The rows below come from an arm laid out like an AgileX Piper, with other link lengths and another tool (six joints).
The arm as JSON. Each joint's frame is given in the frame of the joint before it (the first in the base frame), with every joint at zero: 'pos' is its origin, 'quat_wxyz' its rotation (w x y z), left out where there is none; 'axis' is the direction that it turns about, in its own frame. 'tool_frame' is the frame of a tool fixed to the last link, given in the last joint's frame.
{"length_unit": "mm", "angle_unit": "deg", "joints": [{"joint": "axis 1", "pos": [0.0, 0.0, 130.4], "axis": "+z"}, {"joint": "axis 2", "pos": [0.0, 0.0, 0.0], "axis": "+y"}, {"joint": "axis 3", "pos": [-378.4, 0.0, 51.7], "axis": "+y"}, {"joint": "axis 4", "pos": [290.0, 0.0, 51.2], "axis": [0.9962, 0.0, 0.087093]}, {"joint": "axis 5", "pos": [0.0, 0.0, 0.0], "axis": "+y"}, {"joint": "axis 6", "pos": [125.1, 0.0, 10.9], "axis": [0.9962, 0.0, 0.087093]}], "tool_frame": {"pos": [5.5, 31.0, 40.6], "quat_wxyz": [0.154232, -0.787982, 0.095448, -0.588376]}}
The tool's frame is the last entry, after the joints.
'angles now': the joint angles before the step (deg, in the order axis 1, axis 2, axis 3, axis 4, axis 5, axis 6). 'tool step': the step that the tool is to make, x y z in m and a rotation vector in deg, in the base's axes. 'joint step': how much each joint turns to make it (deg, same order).
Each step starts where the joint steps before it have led.
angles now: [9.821 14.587 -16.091 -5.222 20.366 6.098]
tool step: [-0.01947 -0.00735 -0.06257 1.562 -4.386 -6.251]
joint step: [-7.773 -11.679 11.616 4.825 -4.524 -3.741]
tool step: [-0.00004 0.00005 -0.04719 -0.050 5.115 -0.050]
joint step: [-0.132 -3.348 5.862 0.390 2.600 -0.268]
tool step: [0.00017 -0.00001 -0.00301 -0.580 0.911 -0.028]
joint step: [-0.003 0.002 0.088 -0.499 0.840 -0.054]
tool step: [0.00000 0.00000 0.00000 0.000 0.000 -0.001]
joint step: [-0.002 0.000 0.000 0.002 0.000 -0.002]
